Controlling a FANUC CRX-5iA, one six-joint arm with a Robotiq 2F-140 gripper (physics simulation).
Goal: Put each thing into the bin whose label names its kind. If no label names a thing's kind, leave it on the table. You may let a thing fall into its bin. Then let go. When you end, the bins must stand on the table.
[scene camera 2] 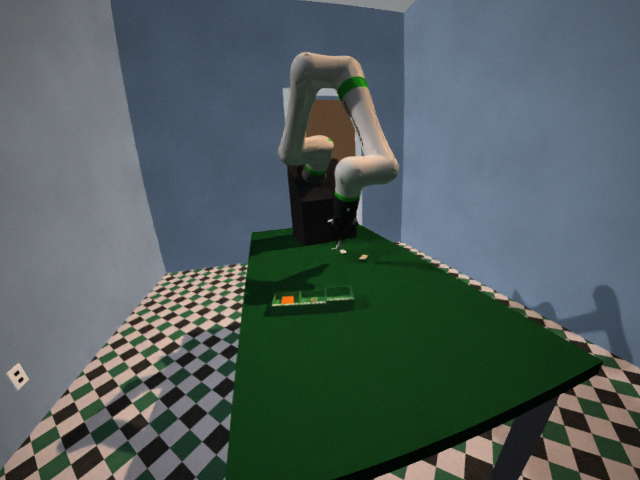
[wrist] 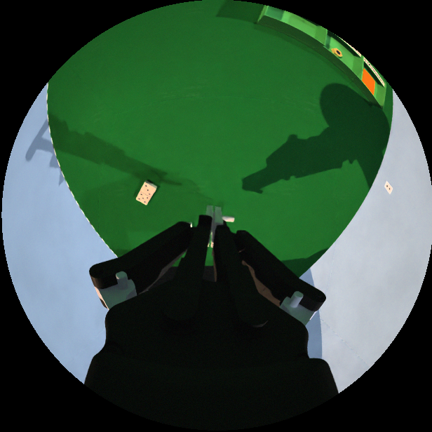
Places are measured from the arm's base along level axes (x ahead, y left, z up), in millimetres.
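Where they show: gripper, fingertip midpoint: [scene camera 2: 338,248]; arm's base, link origin: [scene camera 2: 313,175].
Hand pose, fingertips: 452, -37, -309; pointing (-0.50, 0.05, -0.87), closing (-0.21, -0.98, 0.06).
Note:
Things, the pixels of their top centre, and the offset from my fingertips, as dx, dy, dz. Level surfaces: height alone.
- cream domino with dark dots, top centre: [scene camera 2: 363,256] -2, +127, -63
- small pale thing, top centre: [scene camera 2: 342,251] -116, +68, -63
- orange block, top centre: [scene camera 2: 287,300] +260, -285, -53
- nut, top centre: [scene camera 2: 313,299] +282, -202, -54
- green table, surface height: dz -70
My gripper [scene camera 2: 339,244] [wrist: 212,215] is shut on a small, slim, pale thing [scene camera 2: 334,248] [wrist: 228,219], held above the table. Its end sticks out to the right of the fingertips in the wrist view; its kind is unclear. A cream domino with dark dots [scene camera 2: 363,256] [wrist: 146,192] lies on the table beside the gripper. Another small pale thing [scene camera 2: 342,251] lies near the fingertips; the fingers mostly hide it in the wrist view. A row of three green bins [scene camera 2: 326,297] [wrist: 345,62] stands on the table. The labels are unreadable.
An orange block [scene camera 2: 287,299] [wrist: 368,81] lies in one end bin. A small brass-coloured ring or nut [scene camera 2: 313,299] [wrist: 337,52] lies in the middle bin. The dark robot pedestal [scene camera 2: 316,222] stands at the far end of the green table [scene camera 2: 392,361]. Walls flank the table.

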